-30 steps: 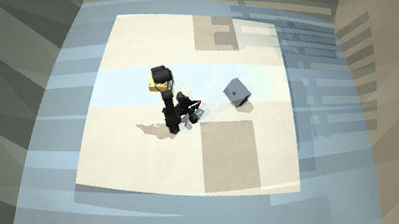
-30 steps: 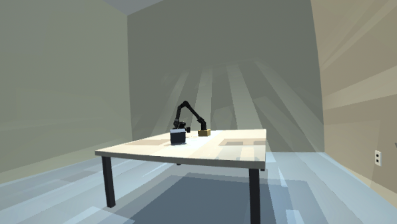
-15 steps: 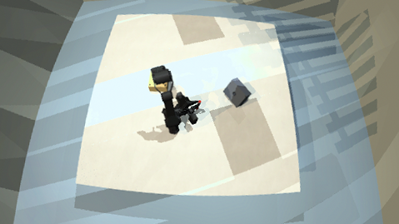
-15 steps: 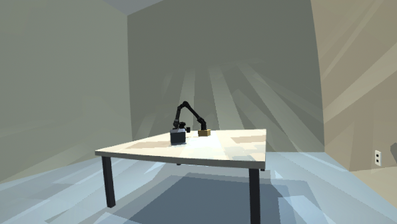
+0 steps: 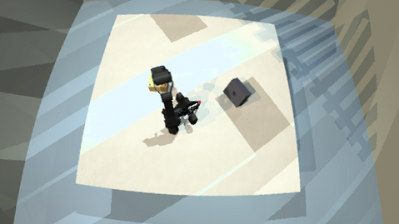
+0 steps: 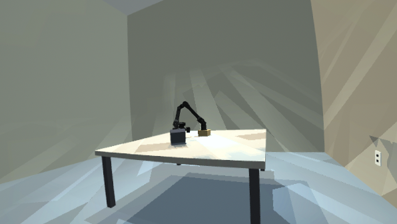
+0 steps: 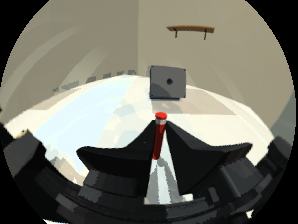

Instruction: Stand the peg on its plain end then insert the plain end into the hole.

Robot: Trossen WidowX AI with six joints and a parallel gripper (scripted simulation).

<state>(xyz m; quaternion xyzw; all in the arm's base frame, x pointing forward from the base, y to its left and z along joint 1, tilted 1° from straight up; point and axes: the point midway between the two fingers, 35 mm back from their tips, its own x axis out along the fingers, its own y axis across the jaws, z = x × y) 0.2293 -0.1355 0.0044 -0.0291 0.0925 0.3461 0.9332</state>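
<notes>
Now: gripper tip 1 cm above the red peg. Round my gripper tip: grey sloped panel: 21 cm ahead, 11 cm to the left.
</notes>
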